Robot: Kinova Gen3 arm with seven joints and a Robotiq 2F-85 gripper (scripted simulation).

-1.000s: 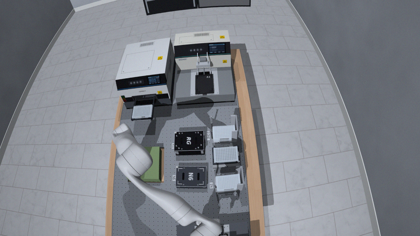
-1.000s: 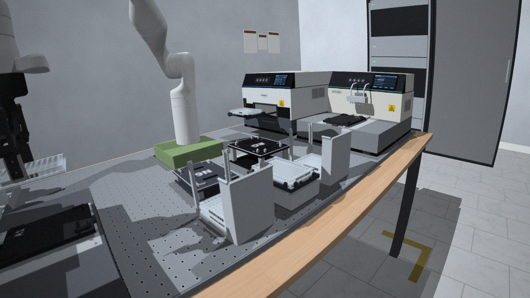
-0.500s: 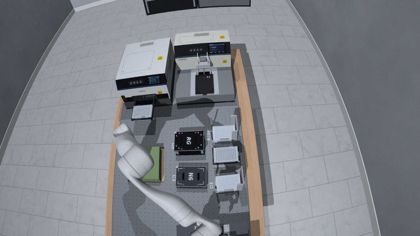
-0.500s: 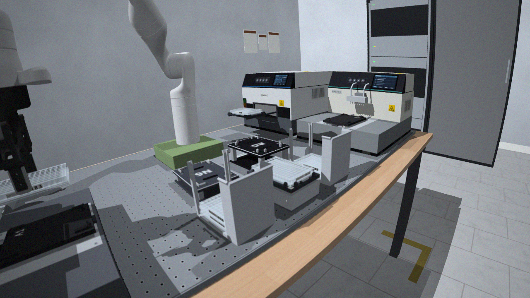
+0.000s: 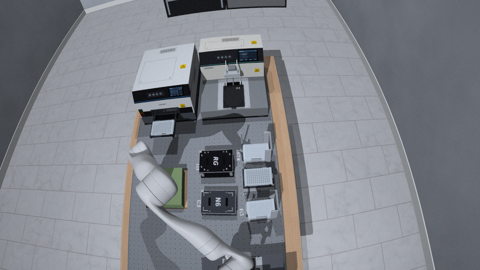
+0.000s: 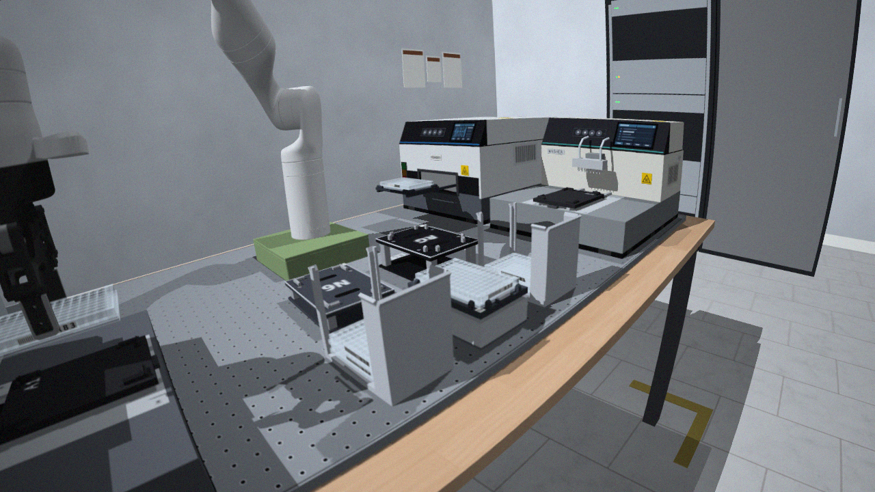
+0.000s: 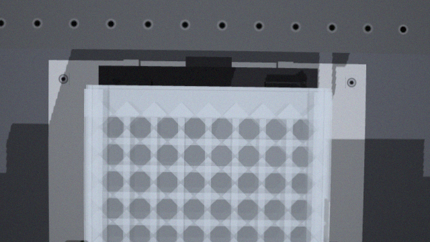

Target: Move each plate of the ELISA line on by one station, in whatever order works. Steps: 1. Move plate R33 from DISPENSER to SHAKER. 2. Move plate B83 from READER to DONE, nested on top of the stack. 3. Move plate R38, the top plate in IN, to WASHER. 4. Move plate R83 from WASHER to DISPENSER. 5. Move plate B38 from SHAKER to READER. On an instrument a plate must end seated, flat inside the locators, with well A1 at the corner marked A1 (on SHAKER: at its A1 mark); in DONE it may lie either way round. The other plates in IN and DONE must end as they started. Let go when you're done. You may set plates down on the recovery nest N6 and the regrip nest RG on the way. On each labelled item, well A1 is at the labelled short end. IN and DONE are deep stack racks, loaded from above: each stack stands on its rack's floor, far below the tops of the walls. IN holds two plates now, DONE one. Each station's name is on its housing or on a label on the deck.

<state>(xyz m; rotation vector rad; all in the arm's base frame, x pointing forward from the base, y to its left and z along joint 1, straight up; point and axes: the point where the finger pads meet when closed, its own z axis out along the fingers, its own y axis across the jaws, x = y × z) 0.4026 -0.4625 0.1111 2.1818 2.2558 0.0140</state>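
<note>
Right now the dispenser head is 90 mm to the right of my hand and 40 mm below it. The rest, counted from my hand: plate R38: 330 mm to the left, 130 mm below, 90 mm ahead; then plate R33: 480 mm to the left, 90 mm below, 80 mm ahead; then plate R83: 10 mm below.
</note>
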